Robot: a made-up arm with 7 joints.
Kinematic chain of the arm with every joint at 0, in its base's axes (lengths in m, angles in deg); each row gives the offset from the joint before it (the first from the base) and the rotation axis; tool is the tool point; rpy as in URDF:
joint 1: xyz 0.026 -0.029 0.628 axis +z
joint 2: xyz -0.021 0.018 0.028 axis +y
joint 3: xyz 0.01 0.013 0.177 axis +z
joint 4: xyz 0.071 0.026 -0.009 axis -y
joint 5: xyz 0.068 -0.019 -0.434 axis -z
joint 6: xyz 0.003 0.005 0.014 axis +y
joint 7: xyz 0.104 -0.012 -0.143 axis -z
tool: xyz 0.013 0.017 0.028 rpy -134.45 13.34 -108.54
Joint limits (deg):
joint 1: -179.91..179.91
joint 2: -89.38..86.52
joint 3: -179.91..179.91
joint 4: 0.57..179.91
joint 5: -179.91..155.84
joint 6: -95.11..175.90
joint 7: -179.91..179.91
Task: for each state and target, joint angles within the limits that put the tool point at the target. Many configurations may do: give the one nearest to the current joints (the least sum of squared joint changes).
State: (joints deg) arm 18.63 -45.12 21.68 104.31 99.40 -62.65 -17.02
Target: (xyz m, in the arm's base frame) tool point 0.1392 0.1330 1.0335
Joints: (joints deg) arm 24.36 -46.04 26.35 77.09 114.30 -86.11 -12.59
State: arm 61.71 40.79 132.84 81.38 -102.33 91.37 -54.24
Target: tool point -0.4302 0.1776 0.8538
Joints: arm 47.66 51.32 134.91 62.92 -91.42 121.91 -58.11
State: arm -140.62 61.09 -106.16 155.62 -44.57 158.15 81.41
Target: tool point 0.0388 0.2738 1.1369
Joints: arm -156.63 21.13 -117.04 131.93 -42.76 141.59 80.12
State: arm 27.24 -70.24 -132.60 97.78 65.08 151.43 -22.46
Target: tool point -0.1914 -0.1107 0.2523
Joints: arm -3.49 -83.46 -179.91 88.83 48.89 154.79 -23.58
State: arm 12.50 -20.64 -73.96 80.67 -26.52 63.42 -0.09
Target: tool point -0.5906 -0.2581 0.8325
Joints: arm -36.37 -25.70 -111.37 102.26 -30.18 65.61 0.14
